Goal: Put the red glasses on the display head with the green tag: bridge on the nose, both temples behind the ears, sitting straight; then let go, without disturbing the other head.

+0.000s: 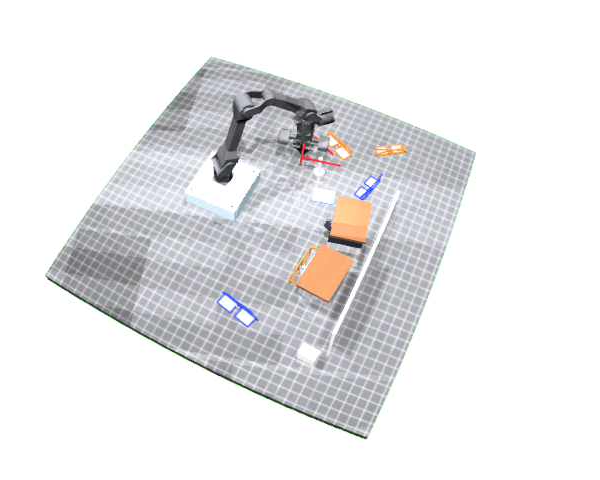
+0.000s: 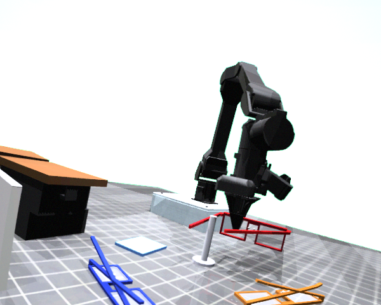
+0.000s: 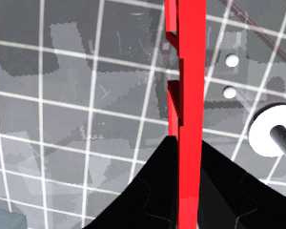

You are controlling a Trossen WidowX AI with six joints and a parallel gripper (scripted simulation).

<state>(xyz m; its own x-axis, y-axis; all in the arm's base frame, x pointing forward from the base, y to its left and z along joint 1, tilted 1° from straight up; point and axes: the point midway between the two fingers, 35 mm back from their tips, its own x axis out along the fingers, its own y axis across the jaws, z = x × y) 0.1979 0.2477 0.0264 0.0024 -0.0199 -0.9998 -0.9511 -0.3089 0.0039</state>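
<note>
The white post lies 80 mm ahead of my gripper tip and 30 mm below it. The rest, counted from my gripper tip: long white wall 410 mm ahead, 300 mm to the right; light blue plate 140 mm ahead, 100 mm to the right, 60 mm below; white cube 670 mm to the right, 390 mm ahead, 30 mm below.
</note>
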